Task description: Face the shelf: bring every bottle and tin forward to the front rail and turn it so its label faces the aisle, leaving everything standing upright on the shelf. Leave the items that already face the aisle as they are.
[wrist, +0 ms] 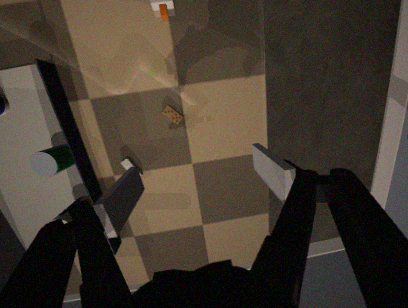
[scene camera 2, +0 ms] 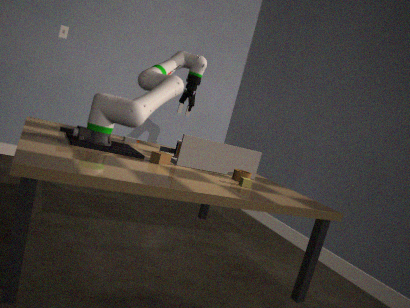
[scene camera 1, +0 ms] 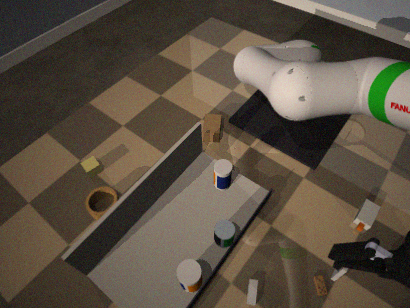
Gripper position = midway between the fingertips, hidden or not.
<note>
My gripper (wrist: 196, 167) is open, holding nothing. A dark tin with green label (wrist: 46, 163) rests on a grey shelf board (wrist: 38, 200). Also in view: a shelf back wall (scene camera 1: 92, 247).
Scene camera 2 misses the dark tin with green label, which is hidden by the shelf back wall.
</note>
